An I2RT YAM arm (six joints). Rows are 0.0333 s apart.
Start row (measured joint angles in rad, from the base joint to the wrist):
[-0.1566, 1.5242, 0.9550, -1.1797, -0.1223, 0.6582]
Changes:
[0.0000, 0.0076, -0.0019, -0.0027, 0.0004, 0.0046]
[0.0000, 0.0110, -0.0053, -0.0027, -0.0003, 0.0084]
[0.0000, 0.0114, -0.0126, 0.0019, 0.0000, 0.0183]
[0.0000, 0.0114, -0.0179, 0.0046, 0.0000, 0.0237]
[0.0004, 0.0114, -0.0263, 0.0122, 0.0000, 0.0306]
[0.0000, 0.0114, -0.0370, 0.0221, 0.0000, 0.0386]
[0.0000, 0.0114, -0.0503, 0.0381, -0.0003, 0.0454]
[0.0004, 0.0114, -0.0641, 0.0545, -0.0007, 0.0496]
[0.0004, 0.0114, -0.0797, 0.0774, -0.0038, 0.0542]
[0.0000, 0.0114, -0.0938, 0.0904, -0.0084, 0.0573]
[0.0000, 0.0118, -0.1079, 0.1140, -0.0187, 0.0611]
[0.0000, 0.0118, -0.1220, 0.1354, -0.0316, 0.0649]
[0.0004, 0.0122, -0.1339, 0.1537, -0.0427, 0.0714]
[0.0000, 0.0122, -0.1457, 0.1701, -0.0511, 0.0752]
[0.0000, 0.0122, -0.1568, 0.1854, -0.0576, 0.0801]
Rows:
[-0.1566, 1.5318, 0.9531, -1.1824, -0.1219, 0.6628]
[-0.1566, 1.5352, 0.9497, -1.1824, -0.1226, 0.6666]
[-0.1566, 1.5356, 0.9424, -1.1778, -0.1223, 0.6765]
[-0.1566, 1.5356, 0.9371, -1.1751, -0.1223, 0.6819]
[-0.1562, 1.5356, 0.9287, -1.1675, -0.1223, 0.6888]
[-0.1566, 1.5356, 0.9180, -1.1576, -0.1223, 0.6968]
[-0.1566, 1.5356, 0.9047, -1.1416, -0.1226, 0.7036]
[-0.1562, 1.5356, 0.8909, -1.1252, -0.1230, 0.7078]
[-0.1562, 1.5356, 0.8753, -1.1023, -0.1261, 0.7124]
[-0.1566, 1.5356, 0.8612, -1.0893, -0.1307, 0.7155]
[-0.1566, 1.5360, 0.8471, -1.0657, -0.1410, 0.7193]
[-0.1566, 1.5360, 0.8330, -1.0443, -0.1539, 0.7231]
[-0.1562, 1.5364, 0.8211, -1.0260, -0.1650, 0.7296]
[-0.1566, 1.5364, 0.8093, -1.0096, -0.1734, 0.7334]
[-0.1566, 1.5364, 0.7982, -0.9943, -0.1799, 0.7383]

